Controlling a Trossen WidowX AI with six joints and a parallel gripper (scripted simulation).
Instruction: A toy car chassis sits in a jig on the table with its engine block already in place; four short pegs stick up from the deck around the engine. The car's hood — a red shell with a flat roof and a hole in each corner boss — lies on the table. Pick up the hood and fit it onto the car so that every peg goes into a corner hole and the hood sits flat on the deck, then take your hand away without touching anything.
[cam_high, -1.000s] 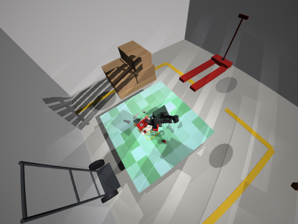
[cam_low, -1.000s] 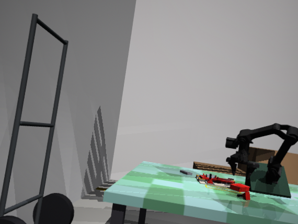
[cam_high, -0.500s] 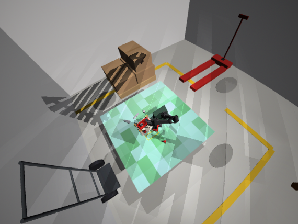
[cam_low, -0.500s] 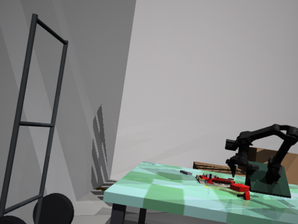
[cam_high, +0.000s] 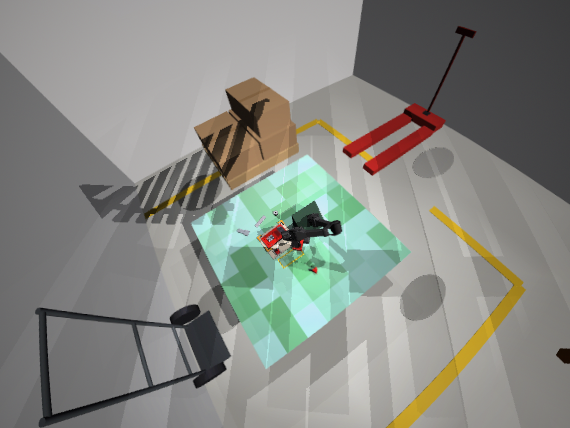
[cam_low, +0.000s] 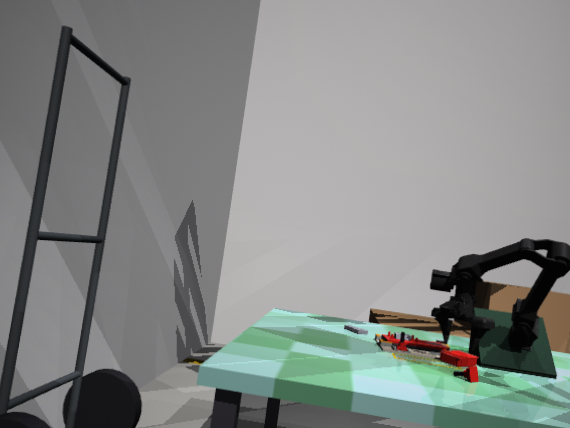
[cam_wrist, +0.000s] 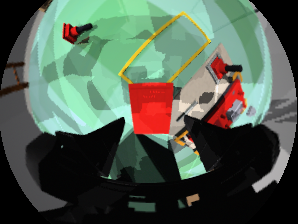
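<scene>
Now: gripper tip 3 cm above the red hood.
</scene>
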